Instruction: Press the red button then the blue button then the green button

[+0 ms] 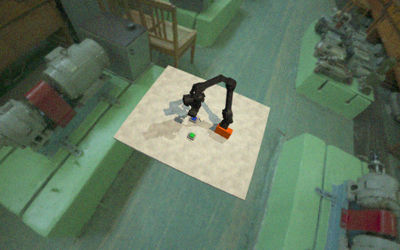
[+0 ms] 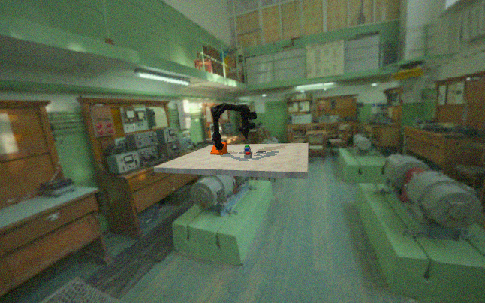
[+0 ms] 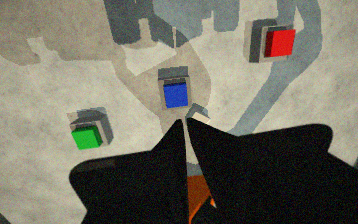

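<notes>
Right now my gripper tip is 9 cm above the blue button. The rest, counted from my gripper tip: small white block 12 cm below, 5 cm behind, 4 cm to the right; green button 14 cm to the left, 9 cm below, 7 cm behind.
</notes>
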